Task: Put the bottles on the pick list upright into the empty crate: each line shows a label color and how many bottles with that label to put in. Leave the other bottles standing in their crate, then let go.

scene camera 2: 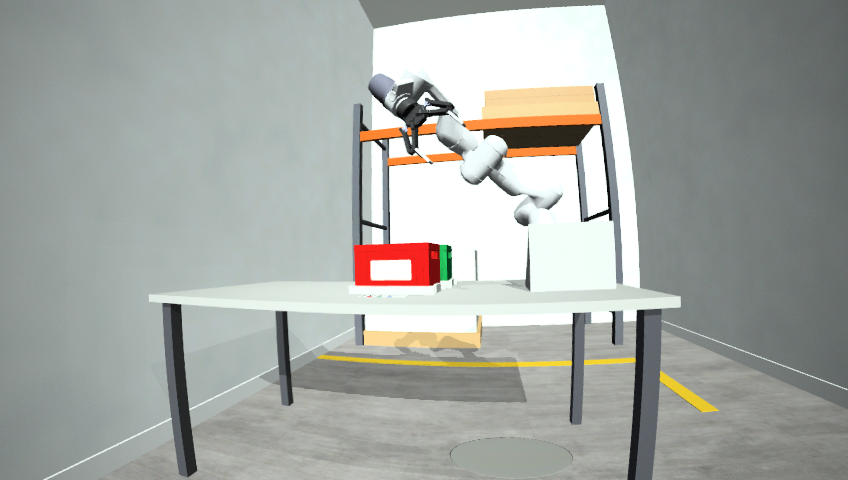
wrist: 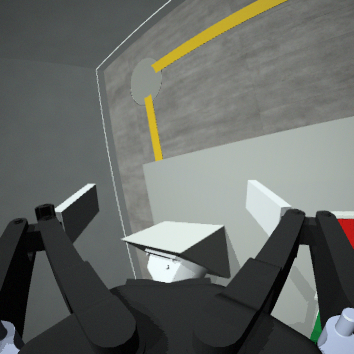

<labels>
my gripper: scene camera 2; wrist
same spot on my gripper: point(scene camera 2: 446, 108) = point(wrist: 40, 221)
</labels>
